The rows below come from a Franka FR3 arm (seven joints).
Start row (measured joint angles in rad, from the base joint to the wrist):
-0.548, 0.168, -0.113, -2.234, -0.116, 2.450, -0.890
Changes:
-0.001, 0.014, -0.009, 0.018, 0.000, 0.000, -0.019
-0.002, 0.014, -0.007, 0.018, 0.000, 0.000, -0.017
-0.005, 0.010, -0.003, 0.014, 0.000, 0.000, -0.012
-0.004, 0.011, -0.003, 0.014, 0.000, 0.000, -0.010
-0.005, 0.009, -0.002, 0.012, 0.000, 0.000, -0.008
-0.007, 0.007, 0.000, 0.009, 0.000, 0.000, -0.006
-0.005, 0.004, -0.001, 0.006, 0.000, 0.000, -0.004
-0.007, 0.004, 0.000, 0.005, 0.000, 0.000, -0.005
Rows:
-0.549, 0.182, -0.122, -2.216, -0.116, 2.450, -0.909
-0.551, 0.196, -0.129, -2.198, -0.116, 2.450, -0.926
-0.556, 0.206, -0.132, -2.184, -0.116, 2.450, -0.938
-0.560, 0.217, -0.135, -2.170, -0.116, 2.450, -0.948
-0.565, 0.226, -0.137, -2.158, -0.116, 2.450, -0.956
-0.572, 0.233, -0.137, -2.149, -0.116, 2.450, -0.962
-0.577, 0.237, -0.138, -2.143, -0.116, 2.450, -0.966
-0.584, 0.241, -0.138, -2.138, -0.116, 2.450, -0.971

